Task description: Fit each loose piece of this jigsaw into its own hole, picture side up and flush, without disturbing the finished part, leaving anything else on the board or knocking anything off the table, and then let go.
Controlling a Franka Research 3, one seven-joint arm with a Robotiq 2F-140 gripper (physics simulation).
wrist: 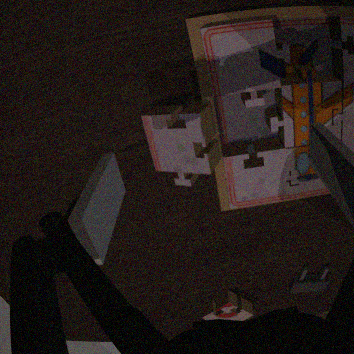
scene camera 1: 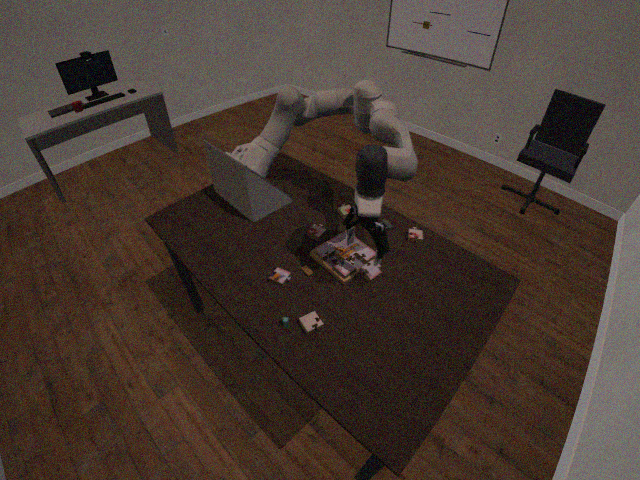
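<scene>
The framed jigsaw board (scene camera 1: 331,274) (wrist: 197,45) holds a partly finished orange and blue rocket picture, with an open hole at its left edge in the wrist view. A pale piece with a pink edge (scene camera 1: 372,269) (wrist: 180,147) lies picture side up against the frame beside that hole; whether it rests on the rim is unclear. Other loose pieces lie around the table: one (scene camera 1: 316,230), one (scene camera 1: 344,209), one (scene camera 1: 415,234), one (scene camera 1: 279,275) and a pale one (scene camera 1: 310,321). My gripper (scene camera 1: 366,241) (wrist: 215,156) is wide open and empty above the board's edge, fingers apart.
A small tan block (scene camera 1: 307,270) lies left of the board and a small teal object (scene camera 1: 285,321) near the pale piece. A grey object (wrist: 310,280) and a partly hidden piece with a red mark (wrist: 229,313) lie near the gripper. A grey panel (scene camera 1: 232,180) stands by the arm's base.
</scene>
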